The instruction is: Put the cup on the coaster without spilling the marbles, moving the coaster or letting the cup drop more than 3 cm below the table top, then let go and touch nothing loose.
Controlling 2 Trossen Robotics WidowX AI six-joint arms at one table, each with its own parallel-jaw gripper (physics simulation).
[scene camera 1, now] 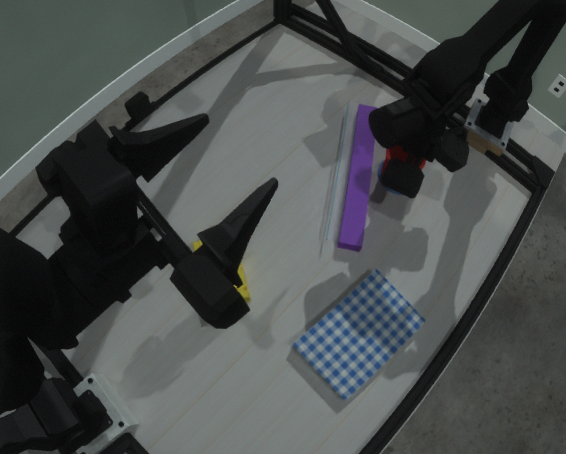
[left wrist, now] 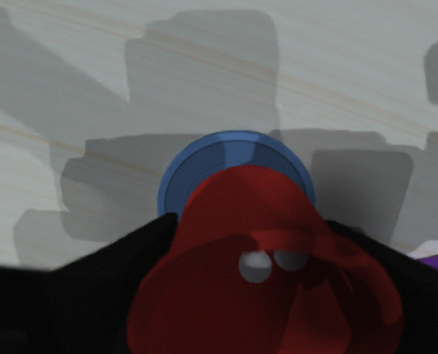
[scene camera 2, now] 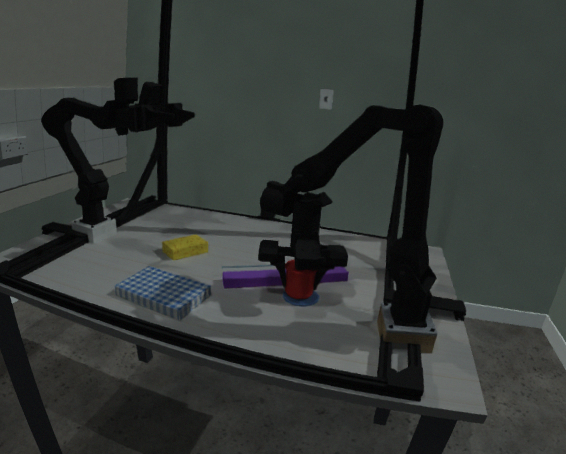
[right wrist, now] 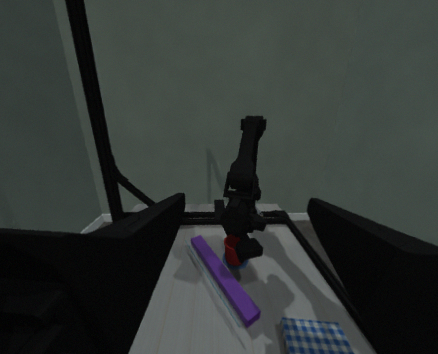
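Where they show: left gripper, fingertip midpoint: (left wrist: pixel 249 226) (scene camera 2: pixel 299 288) (right wrist: pixel 237 254); right gripper, fingertip midpoint: (scene camera 1: pixel 239 146) (scene camera 2: pixel 184 115) (right wrist: pixel 245 201); left arm's base at its link origin: (scene camera 1: pixel 490 122) (scene camera 2: pixel 408 317); right arm's base at its link origin: (scene camera 1: pixel 86 417) (scene camera 2: pixel 93 220).
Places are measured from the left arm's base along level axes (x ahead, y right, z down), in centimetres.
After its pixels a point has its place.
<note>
The red cup (scene camera 1: pixel 396 153) {x 20.0, y 14.3, z 1.3 cm} (scene camera 2: pixel 300 282) {x 22.1, y 9.1, z -0.4 cm} (left wrist: pixel 245 192) {x 21.5, y 9.2, z 0.3 cm} (right wrist: pixel 231 252) {x 24.9, y 14.3, z -1.1 cm} is upright between the fingers of my left gripper (scene camera 2: pixel 300 286) {x 22.3, y 11.6, z 2.4 cm} (left wrist: pixel 249 226) {x 22.3, y 11.6, z 2.4 cm}, which is shut on it. Two pale marbles (left wrist: pixel 255 266) {x 22.9, y 13.3, z 1.9 cm} (left wrist: pixel 292 259) {x 24.4, y 12.6, z 1.8 cm} show inside the cup. The blue coaster (scene camera 1: pixel 382 176) (scene camera 2: pixel 301 302) {x 21.5, y 8.9, z 4.4 cm} (left wrist: pixel 235 135) {x 21.1, y 8.1, z 4.4 cm} (right wrist: pixel 244 265) {x 25.1, y 10.0, z 4.4 cm} lies flat under the cup. The cup's base is over the coaster, very low; whether it touches is hard to tell. My right gripper (scene camera 1: pixel 241 149) {x 53.2, y 22.1, z -32.7 cm} is open and empty, high above the table at the left of both scene views.
A long purple block (scene camera 1: pixel 359 175) {x 27.9, y 18.0, z 2.1 cm} (scene camera 2: pixel 250 278) {x 33.8, y 13.4, z 2.4 cm} (right wrist: pixel 225 285) {x 32.3, y 17.7, z 2.1 cm} lies close beside the cup and coaster, with a thin clear pane (scene camera 1: pixel 335 180) {x 31.2, y 20.8, z 2.1 cm} along its far side. A blue checkered cloth pad (scene camera 1: pixel 360 335) {x 52.2, y 4.0, z 2.3 cm} (scene camera 2: pixel 162 290) {x 50.8, y 2.1, z 2.2 cm} (right wrist: pixel 315 337) {x 46.0, y 2.6, z 2.2 cm} and a yellow sponge (scene camera 1: pixel 243 280) {x 54.7, y 23.8, z 1.7 cm} (scene camera 2: pixel 185 247) {x 53.8, y 24.5, z 1.8 cm} lie farther off.
</note>
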